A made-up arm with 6 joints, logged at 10 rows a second.
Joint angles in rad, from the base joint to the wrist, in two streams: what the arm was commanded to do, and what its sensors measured. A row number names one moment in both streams.
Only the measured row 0 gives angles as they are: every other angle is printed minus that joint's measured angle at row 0.
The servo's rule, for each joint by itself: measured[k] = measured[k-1] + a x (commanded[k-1-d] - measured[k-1]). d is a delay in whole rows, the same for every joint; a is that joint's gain. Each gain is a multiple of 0.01, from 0.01 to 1. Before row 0 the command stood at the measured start. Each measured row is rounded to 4 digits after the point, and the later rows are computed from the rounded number. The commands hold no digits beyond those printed.
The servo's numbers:
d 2
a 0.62 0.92 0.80 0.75 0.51 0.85
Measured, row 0:
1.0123, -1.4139, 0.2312, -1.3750, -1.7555, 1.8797
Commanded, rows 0 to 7:
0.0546, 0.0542, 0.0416, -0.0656, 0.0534, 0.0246
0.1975, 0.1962, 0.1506, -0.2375, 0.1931, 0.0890
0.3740, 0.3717, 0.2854, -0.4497, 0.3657, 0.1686
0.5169, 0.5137, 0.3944, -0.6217, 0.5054, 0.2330
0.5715, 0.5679, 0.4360, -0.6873, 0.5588, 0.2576
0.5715, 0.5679, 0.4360, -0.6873, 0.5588, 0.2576
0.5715, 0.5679, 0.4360, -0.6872, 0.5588, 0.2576
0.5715, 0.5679, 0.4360, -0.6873, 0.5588, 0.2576
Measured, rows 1 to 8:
0.0000, 0.0000, 0.0000, 0.0000, 0.0000, 0.0000
0.0000, 0.0000, 0.0000, 0.0000, 0.0000, 0.0000
0.0339, 0.0499, 0.0333, -0.0492, 0.0272, 0.0209
0.1353, 0.1845, 0.1271, -0.1904, 0.1118, 0.0788
0.2833, 0.3567, 0.2537, -0.3849, 0.2413, 0.1551
0.4281, 0.5011, 0.3663, -0.5625, 0.3760, 0.2213
0.5170, 0.5626, 0.4221, -0.6561, 0.4692, 0.2522
0.5508, 0.5675, 0.4332, -0.6795, 0.5149, 0.2568

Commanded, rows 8 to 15:
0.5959, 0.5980, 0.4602, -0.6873, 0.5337, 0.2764
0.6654, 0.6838, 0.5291, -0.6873, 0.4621, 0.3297
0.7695, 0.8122, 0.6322, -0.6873, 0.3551, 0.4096
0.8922, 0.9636, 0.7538, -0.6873, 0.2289, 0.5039
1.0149, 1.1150, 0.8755, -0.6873, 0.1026, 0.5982
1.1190, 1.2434, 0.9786, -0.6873, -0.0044, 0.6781
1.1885, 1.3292, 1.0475, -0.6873, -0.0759, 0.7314
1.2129, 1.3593, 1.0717, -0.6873, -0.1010, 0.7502
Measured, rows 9 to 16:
0.5636, 0.5679, 0.4354, -0.6853, 0.5373, 0.2575
0.5685, 0.5679, 0.4359, -0.6868, 0.5483, 0.2576
0.5855, 0.5956, 0.4553, -0.6872, 0.5409, 0.2736
0.6350, 0.6767, 0.5143, -0.6873, 0.5007, 0.3213
0.7184, 0.8014, 0.6086, -0.6873, 0.4264, 0.3964
0.8262, 0.9506, 0.7248, -0.6873, 0.3257, 0.4878
0.9432, 1.1018, 0.8454, -0.6873, 0.2119, 0.5816
1.0522, 1.2321, 0.9520, -0.6873, 0.1016, 0.6636

